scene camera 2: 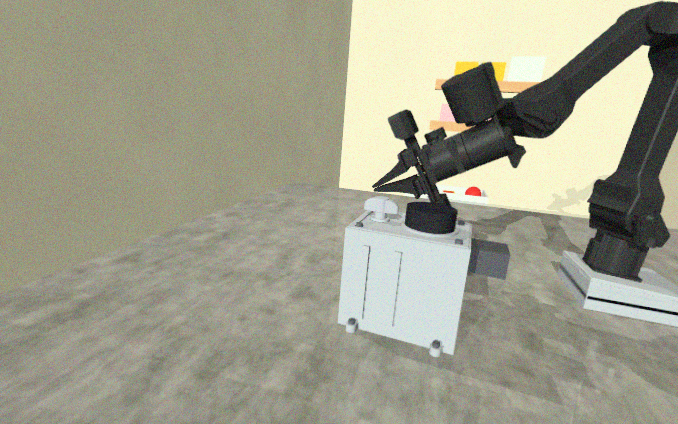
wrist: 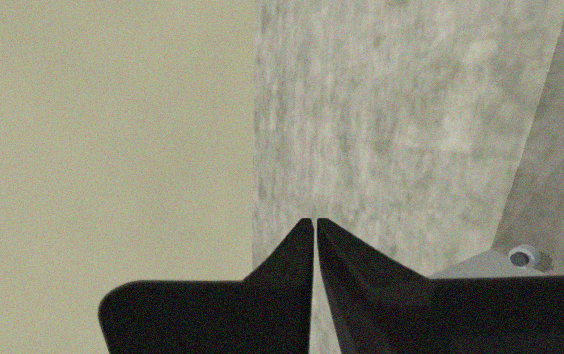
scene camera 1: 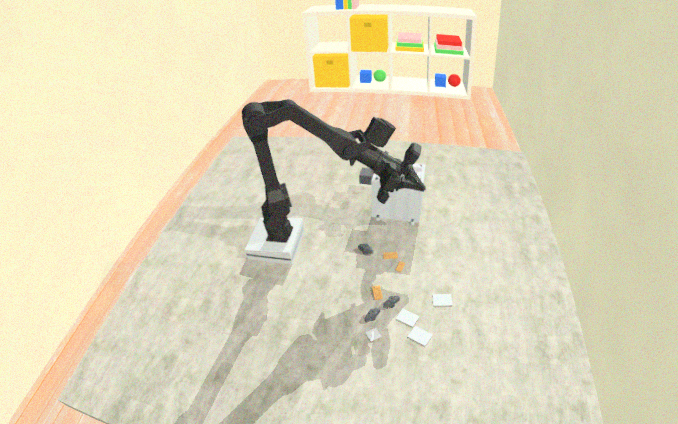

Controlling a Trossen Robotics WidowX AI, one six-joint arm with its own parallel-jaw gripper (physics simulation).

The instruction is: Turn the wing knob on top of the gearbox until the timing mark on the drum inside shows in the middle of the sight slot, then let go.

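Frame: origin at the arm's base, x back, y left, z down, level; millimetres.
Seen in the pictures: gripper, fingertip midpoint: point(scene camera 2: 373, 188) point(wrist: 313, 228) point(scene camera 1: 424, 189); arm's base at its link origin: point(scene camera 2: 609, 270) point(scene camera 1: 279, 234).
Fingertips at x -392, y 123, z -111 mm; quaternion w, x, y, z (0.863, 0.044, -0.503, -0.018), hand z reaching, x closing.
Note:
Offsets run from my fingertips to a thing's top centre. "pt": to the spot under its first point. Level surfaces: height alone.
The gearbox @[dx +103, dy +106, dz -13 mm] point(scene camera 1: 397, 209) point(scene camera 2: 405, 290) point(wrist: 482, 265) is a white box standing on the mat. Its white wing knob @[dx +36, dy +104, dz -9 mm] point(scene camera 2: 381, 206) stands upright on top, beside a wide black round part @[pt dx +105, dy +138, dz +1 mm] point(scene camera 2: 431, 218). The arm hides the knob in scene camera 1, and it does not show in the wrist view. The sight slot and timing mark cannot be made out. My gripper point(scene camera 1: 423, 188) point(scene camera 2: 374, 188) point(wrist: 313, 228) is shut and empty. Its fingertips are above the knob's level, apart from it. A finger's outer part overlaps the black round part in scene camera 2.
A dark grey block @[pt dx +178, dy +86, dz +36 mm] point(scene camera 1: 366, 176) point(scene camera 2: 491, 260) juts from the gearbox's side. Dark lumps @[dx +148, dy -108, dz +131 mm] point(scene camera 1: 365, 249), orange pieces @[dx +77, dy -111, dz +153 mm] point(scene camera 1: 390, 255) and white tiles @[dx -32, dy -362, dz +156 mm] point(scene camera 1: 420, 336) lie on the mat @[dz +159 mm] point(scene camera 1: 500, 350). The arm's white base point(scene camera 1: 260, 245) point(scene camera 2: 625, 300) stands apart from the gearbox. A shelf unit point(scene camera 1: 390, 11) stands behind.

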